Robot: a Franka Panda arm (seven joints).
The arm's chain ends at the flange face. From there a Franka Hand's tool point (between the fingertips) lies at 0.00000 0.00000 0.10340 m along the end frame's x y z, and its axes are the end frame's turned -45 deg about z.
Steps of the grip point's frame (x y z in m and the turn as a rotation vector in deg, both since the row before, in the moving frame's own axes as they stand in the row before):
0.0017 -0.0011 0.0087 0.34 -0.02 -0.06
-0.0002 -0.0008 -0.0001 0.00 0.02 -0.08
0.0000 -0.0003 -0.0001 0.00 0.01 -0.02
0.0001 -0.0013 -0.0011 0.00 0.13 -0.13
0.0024 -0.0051 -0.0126 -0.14 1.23 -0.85
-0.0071 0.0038 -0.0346 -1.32 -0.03 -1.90
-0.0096 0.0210 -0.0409 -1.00 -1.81 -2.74
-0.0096 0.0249 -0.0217 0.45 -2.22 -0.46
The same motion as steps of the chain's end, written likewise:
0.0009 -0.0016 0.0087 0.23 -0.25 -0.06
-0.0007 -0.0004 -0.0001 0.01 0.01 -0.08
-0.0002 -0.0002 -0.0001 0.01 0.01 -0.02
-0.0010 -0.0008 -0.0011 0.09 0.09 -0.13
-0.0036 -0.0039 -0.0126 0.77 0.97 -0.85
-0.0040 0.0060 -0.0346 -0.95 0.91 -1.90
0.0090 0.0180 -0.0408 -1.99 -0.57 -2.74
0.0142 0.0221 -0.0216 -1.25 -1.89 -0.46

